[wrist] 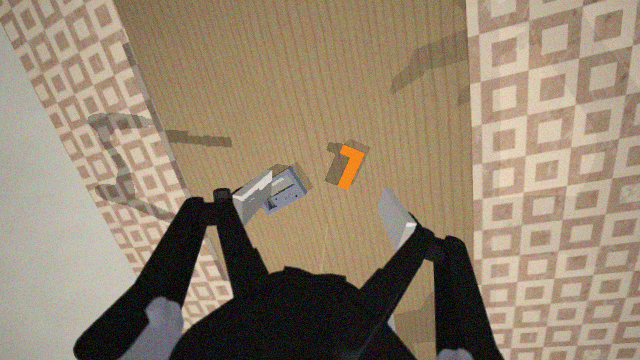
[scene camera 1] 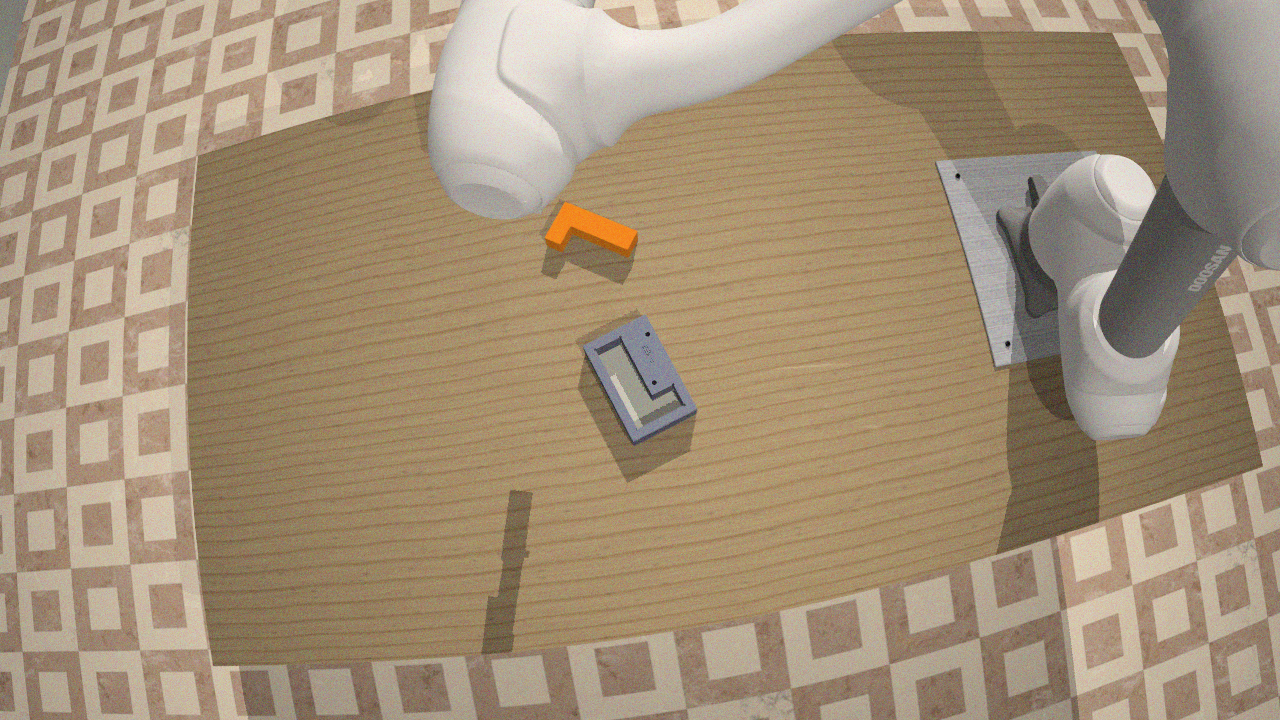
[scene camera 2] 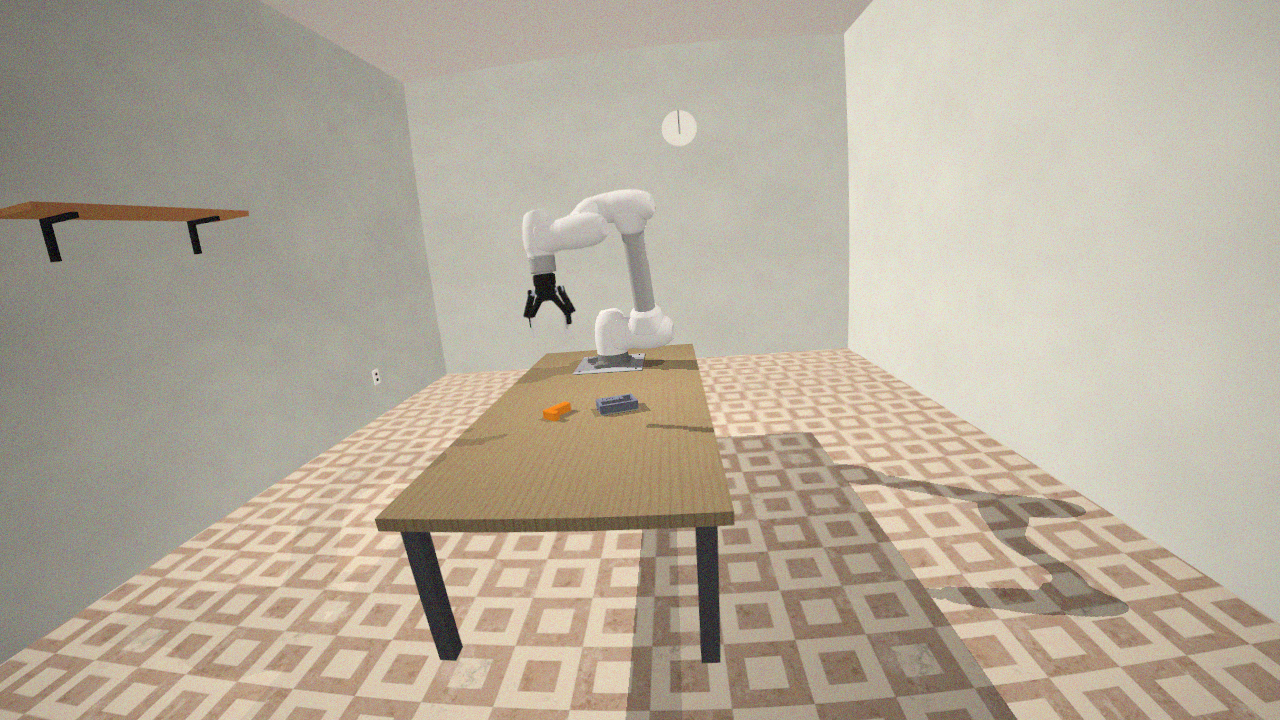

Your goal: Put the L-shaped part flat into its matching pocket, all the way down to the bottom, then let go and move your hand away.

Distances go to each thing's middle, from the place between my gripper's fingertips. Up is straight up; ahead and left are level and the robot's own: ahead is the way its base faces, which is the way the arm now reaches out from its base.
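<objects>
There is the grey pocket block (scene camera 1: 635,371), which I find 190 mm to the left of my hand, 60 mm behind it and 280 mm below it. The orange L-shaped part (scene camera 1: 571,220) is 290 mm below my hand, and it is also 30 mm to the right of my hand and 30 mm behind it.
</objects>
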